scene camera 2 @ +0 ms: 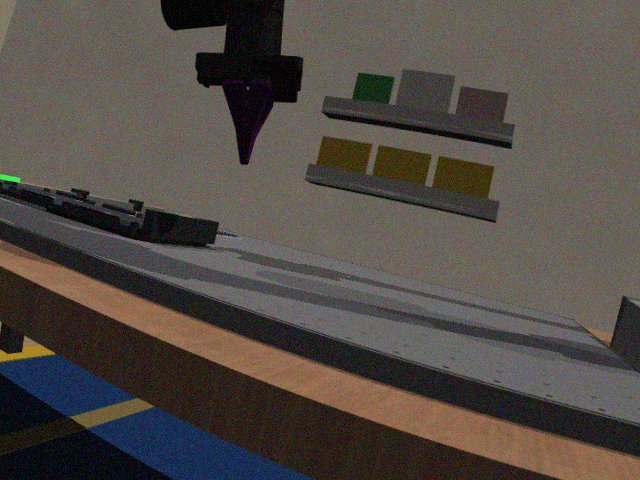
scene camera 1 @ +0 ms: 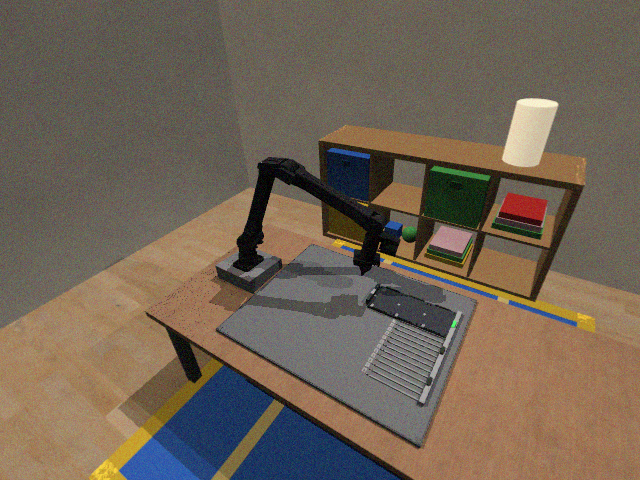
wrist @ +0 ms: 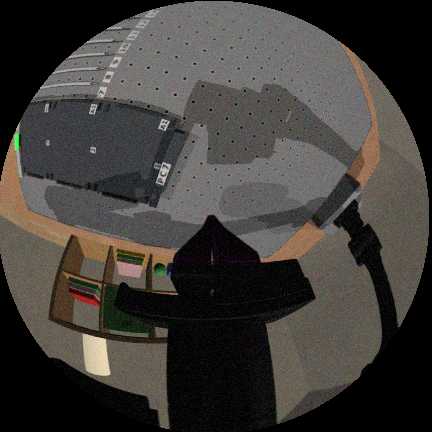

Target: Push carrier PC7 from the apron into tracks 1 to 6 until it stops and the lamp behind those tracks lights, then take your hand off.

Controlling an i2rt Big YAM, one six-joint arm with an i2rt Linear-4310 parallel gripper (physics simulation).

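Frame: origin at the arm's base, x ahead, y left, z up, level; millimetres.
Seen in the pictures: gripper, fingertip midpoint: point(scene camera 2: 243, 163) point(scene camera 1: 361, 274) point(wrist: 210, 219); arm's base, link origin: point(scene camera 1: 248, 262) point(wrist: 345, 212).
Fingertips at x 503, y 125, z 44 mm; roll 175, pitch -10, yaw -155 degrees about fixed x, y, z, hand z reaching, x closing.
Offsets run from my fingertips to a thing's top centre. "*": to the spot under its first point. Level surfaces: height alone.
Carrier PC7 @[63 mm down, 213 mm ahead, 6 mm right] point(scene camera 1: 412, 310) point(scene camera 2: 178, 226) point(wrist: 115, 147), a dark flat plate with a raised end block, lies over tracks 1 to 6, with its far end close to the light end rail. Its label PC7 faces up on the near block in the wrist view. A green lamp @[71 mm down, 378 mm ahead, 10 mm right] point(scene camera 1: 454, 324) point(scene camera 2: 9, 178) point(wrist: 17, 141) is lit at the rail behind the carrier. My gripper point(scene camera 1: 363, 272) point(scene camera 2: 245, 163) point(wrist: 210, 219) is shut and empty. It hangs above the grey deck, clear of the carrier and off its near end. Tracks 1 to 6 themselves are hidden under the carrier.
The bare tracks @[* 92 mm down, 272 mm ahead, 216 mm right] point(scene camera 1: 405, 356) numbered from 7 up lie beside the carrier on the grey deck @[93 mm down] point(scene camera 1: 310, 335) point(scene camera 2: 387, 310) point(wrist: 240, 45). The end rail point(scene camera 1: 433, 379) bounds them. A wooden shelf unit point(scene camera 1: 454, 146) with boxes and a white cylinder point(scene camera 1: 529, 132) stand behind the table.
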